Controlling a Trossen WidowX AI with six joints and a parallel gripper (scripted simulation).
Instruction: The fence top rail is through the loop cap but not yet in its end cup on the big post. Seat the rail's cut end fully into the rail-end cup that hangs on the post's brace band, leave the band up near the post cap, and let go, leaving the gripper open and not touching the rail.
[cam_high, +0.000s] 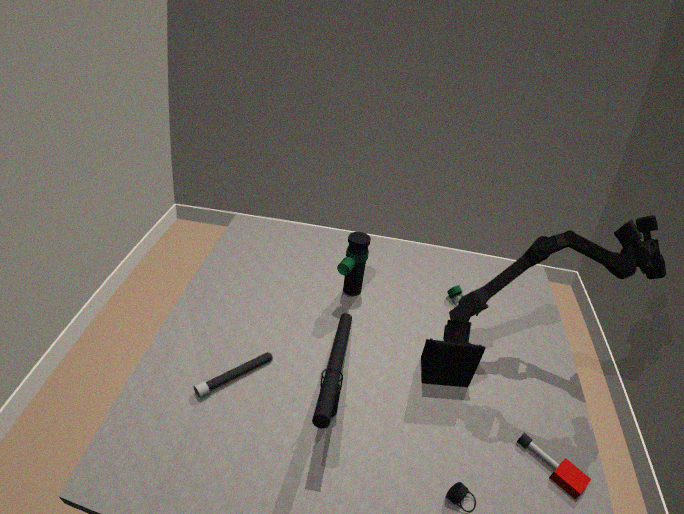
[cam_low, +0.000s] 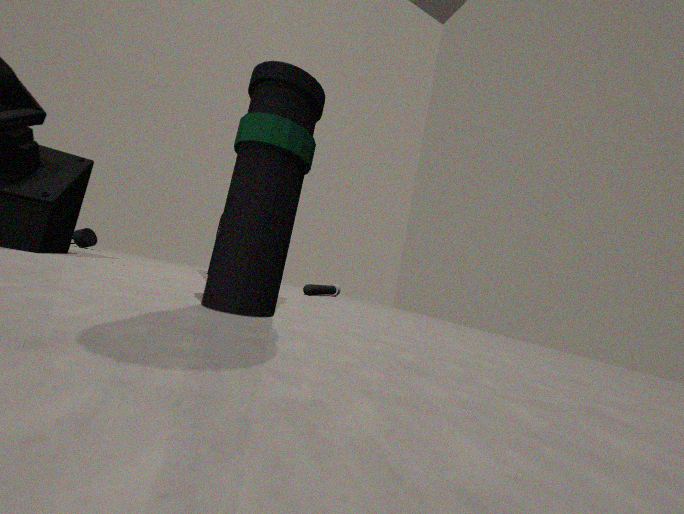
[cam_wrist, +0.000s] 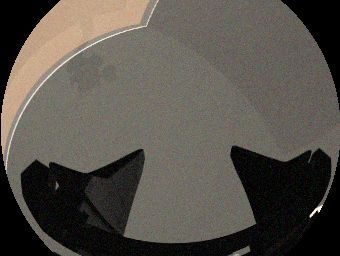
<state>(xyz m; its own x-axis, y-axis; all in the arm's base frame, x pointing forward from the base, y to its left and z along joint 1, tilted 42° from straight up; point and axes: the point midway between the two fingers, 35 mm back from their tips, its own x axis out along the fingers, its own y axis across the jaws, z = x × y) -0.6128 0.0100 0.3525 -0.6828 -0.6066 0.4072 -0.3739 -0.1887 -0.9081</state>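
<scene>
The green band is 95 cm ahead of my gripper tip, 1 cm to the left of it and 27 cm below it. Also, from my gripper tip: black ring piece 56 cm ahead, 68 cm to the left, 40 cm below.
</scene>
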